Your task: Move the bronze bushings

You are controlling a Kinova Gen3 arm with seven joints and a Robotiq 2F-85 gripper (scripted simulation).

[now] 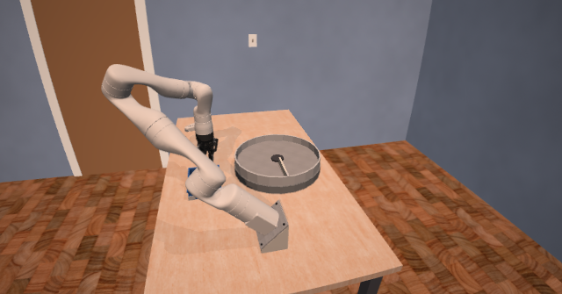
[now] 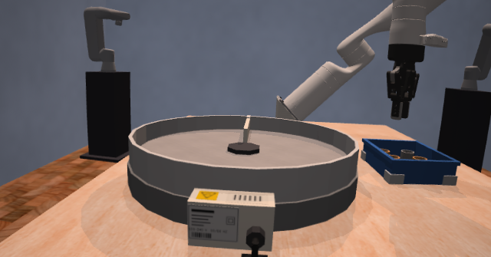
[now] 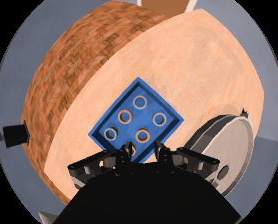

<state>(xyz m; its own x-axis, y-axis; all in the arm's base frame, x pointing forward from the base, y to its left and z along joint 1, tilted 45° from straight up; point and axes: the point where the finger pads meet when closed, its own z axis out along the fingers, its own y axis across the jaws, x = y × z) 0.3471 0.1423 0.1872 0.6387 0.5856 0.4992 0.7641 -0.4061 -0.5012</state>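
The blue crate is 30 mm to the left of my hand and 110 mm below it. From my hand the other things lie so: grey turntable disc (110 mm ahead, 330 mm to the right, 80 mm below).
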